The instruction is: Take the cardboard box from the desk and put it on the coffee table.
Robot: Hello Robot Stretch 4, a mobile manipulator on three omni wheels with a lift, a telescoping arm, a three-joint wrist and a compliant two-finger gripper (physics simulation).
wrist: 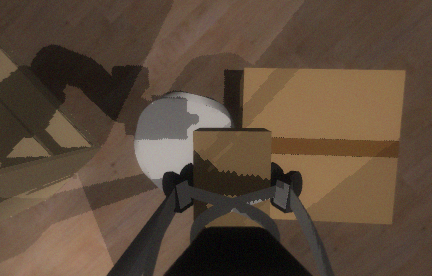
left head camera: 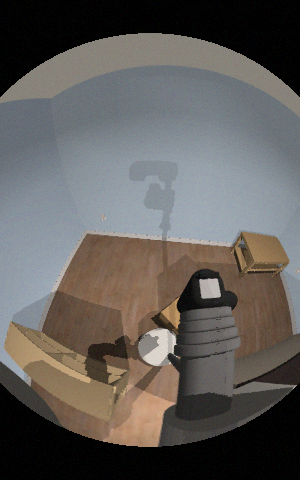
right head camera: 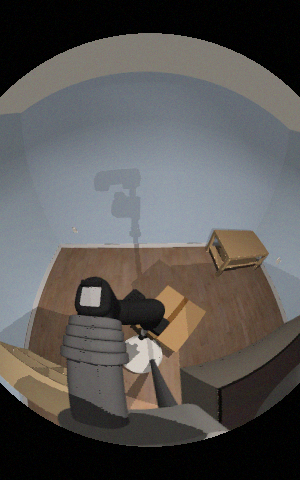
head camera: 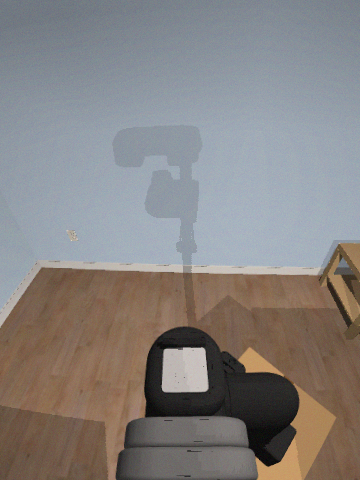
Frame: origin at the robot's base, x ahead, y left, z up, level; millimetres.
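Where they show: gripper, fingertip midpoint: (wrist: 231, 178); robot's base at its link origin: (wrist: 191, 140) (left head camera: 158, 345) (right head camera: 141, 353).
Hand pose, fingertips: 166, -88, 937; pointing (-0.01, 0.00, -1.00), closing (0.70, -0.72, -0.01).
Observation:
Things, the pixels of their top centre, and the offset from my fingertips, as dx, dy, dz. Level surfaces: height alone.
- small cardboard box at its top centre: (wrist: 231, 188) (right head camera: 148, 327) +2, +2, +46
- coffee table at its surface level: dz -513
- large taped carton at its top centre: (wrist: 319, 147) (head camera: 261, 419) (right head camera: 171, 316) +153, -218, -557
My gripper (wrist: 231, 178) is shut on a small cardboard box (wrist: 232, 150), with one fingertip against each side. The box is plain brown and hangs above the floor in the wrist view. In the right head view the gripper (right head camera: 143, 333) is small and partly hidden below the black wrist; the wrist hides it in the head view. The coffee table (head camera: 352, 254) (left head camera: 265, 248) (right head camera: 242, 242) is light wood with a lower shelf and stands apart from the gripper, at the far right near the back wall. Which piece is the desk I cannot tell.
A large taped carton (head camera: 312, 420) (right head camera: 167, 302) (wrist: 325, 105) stands on the floor beside the arm. A white disc (left head camera: 156, 350) (right head camera: 143, 357) (wrist: 162, 157) is below the gripper. A beige shelf unit (left head camera: 60, 380) is at left, a dark cabinet (right head camera: 200, 382) at right.

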